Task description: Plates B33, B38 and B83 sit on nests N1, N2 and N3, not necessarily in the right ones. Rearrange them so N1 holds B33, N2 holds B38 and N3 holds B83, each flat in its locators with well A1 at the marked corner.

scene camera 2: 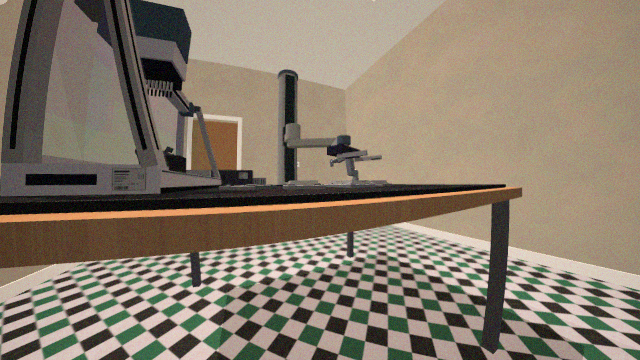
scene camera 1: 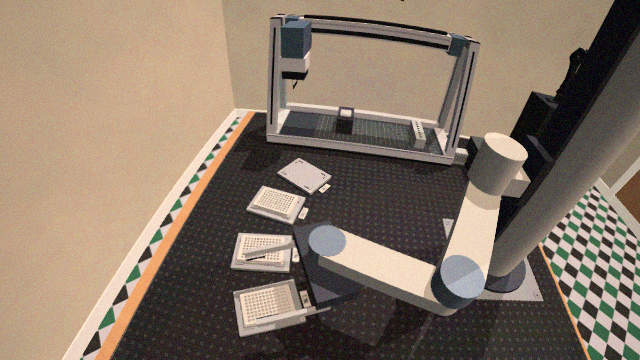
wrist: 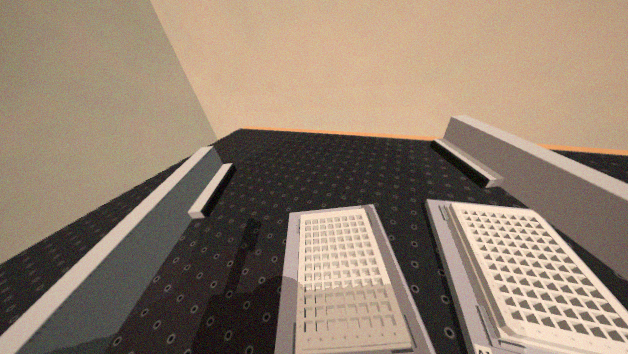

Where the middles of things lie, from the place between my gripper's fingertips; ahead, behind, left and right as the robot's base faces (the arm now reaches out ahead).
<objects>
Right now the nest N1 (scene camera 1: 239,314) is 130 mm below my hand, 20 mm behind it and 10 mm to the right of it. The rest, counted from my hand: nest N2 (scene camera 1: 247,266): 170 mm to the right, 130 mm below, 40 mm ahead; then nest N3 (scene camera 1: 299,174): 520 mm to the right, 130 mm below, 20 mm behind.
</objects>
